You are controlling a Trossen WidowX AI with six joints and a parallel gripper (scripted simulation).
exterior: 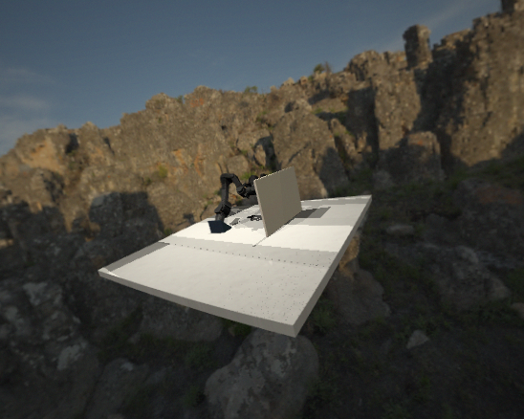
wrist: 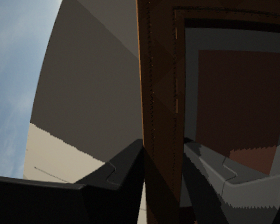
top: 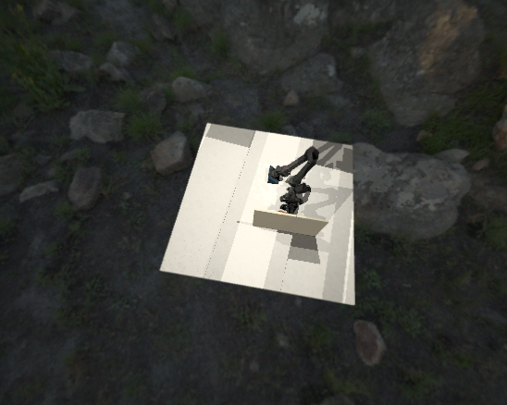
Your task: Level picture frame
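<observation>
Right now my gripper tip is 50 mm above the brown wooden picture frame, 20 mm to the left of it and 10 mm short of it. Also, from my gripper tip: wall panel: 60 mm below, 20 mm ahead.
</observation>
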